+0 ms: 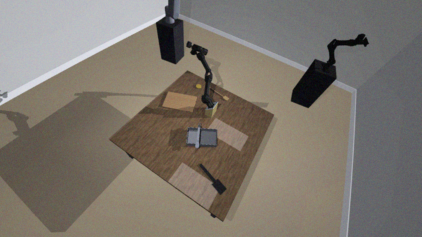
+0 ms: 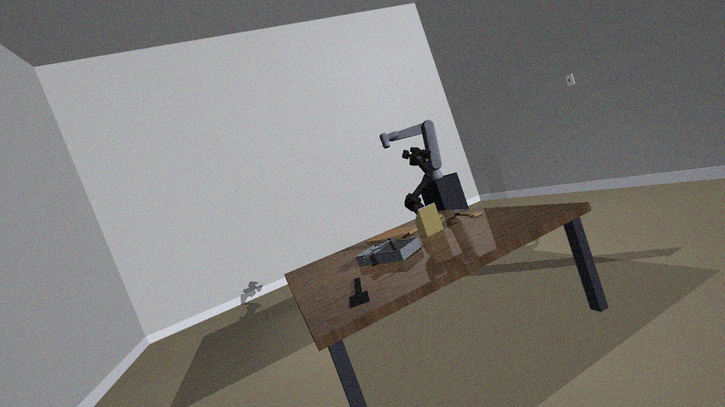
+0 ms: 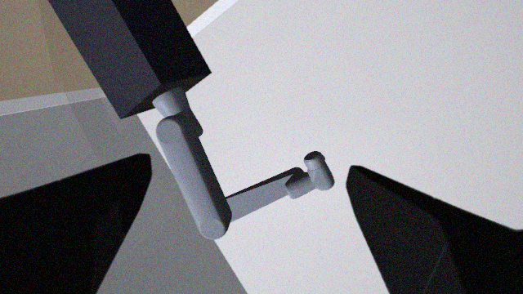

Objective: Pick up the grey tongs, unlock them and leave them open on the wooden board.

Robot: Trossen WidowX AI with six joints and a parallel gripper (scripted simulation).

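The roasting tin lies 77 cm ahead of my gripper tip, 56 cm to the left of it and 43 cm below it. From my gripper tip the other things lie so: light wooden board 45 cm below, 45 cm ahead, 12 cm to the left; black spatula 110 cm ahead, 83 cm to the left, 45 cm below; yellow piece 45 cm below, 20 cm to the left, 12 cm ahead.
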